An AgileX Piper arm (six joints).
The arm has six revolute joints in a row. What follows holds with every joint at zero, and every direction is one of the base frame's.
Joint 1 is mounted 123 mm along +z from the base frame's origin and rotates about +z.
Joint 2 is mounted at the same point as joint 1 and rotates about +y.
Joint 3 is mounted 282.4 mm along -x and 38.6 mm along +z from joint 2 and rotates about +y.
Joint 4 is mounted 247.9 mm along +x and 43.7 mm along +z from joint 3 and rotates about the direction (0.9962, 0, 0.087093).
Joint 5 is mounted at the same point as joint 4 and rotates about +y.
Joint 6 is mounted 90.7 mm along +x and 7.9 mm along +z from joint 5 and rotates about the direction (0.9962, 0, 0.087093).
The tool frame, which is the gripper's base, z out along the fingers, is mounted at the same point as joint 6; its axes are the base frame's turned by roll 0, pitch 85.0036 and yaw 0 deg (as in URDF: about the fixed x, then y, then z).
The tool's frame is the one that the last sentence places.
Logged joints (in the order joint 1, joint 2, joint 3, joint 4, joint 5, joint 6), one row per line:
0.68 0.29 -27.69 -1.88 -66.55 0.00
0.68 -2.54 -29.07 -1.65 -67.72 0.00
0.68 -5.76 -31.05 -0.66 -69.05 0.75
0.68 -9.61 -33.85 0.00 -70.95 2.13
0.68 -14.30 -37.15 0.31 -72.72 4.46
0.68 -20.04 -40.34 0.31 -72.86 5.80
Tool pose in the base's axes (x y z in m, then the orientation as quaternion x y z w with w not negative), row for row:
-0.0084 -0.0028 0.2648 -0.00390 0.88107 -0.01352 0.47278
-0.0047 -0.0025 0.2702 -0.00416 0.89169 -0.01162 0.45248
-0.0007 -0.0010 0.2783 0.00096 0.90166 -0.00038 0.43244
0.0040 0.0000 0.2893 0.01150 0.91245 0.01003 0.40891
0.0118 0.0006 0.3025 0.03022 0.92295 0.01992 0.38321
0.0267 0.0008 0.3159 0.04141 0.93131 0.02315 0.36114
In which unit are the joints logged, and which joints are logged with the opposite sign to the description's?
The joints are logged in degrees. Opposite sign: joint 2, joint 5.
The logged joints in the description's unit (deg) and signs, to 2 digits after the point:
0.68 -0.29 -27.69 -1.88 66.55 0.00
0.68 2.54 -29.07 -1.65 67.72 0.00
0.68 5.76 -31.05 -0.66 69.05 0.75
0.68 9.61 -33.85 0.00 70.95 2.13
0.68 14.30 -37.15 0.31 72.72 4.46
0.68 20.04 -40.34 0.31 72.86 5.80

